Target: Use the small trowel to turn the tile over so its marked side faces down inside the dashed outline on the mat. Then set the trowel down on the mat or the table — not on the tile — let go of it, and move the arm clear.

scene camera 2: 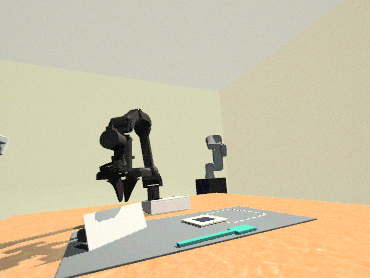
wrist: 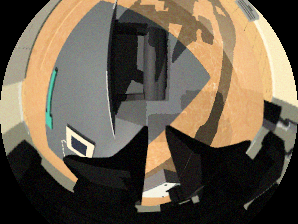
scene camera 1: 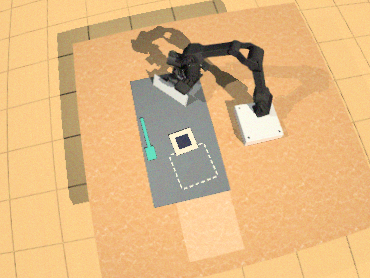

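Scene camera 2 shows my gripper (scene camera 2: pixel 123 201) and a small trowel (scene camera 2: pixel 102 227). A grey mat (scene camera 1: pixel 163 115) is visible to me in scene camera 1. The wrist view shows both my gripper (wrist: pixel 156 129) and the grey mat (wrist: pixel 80 100).
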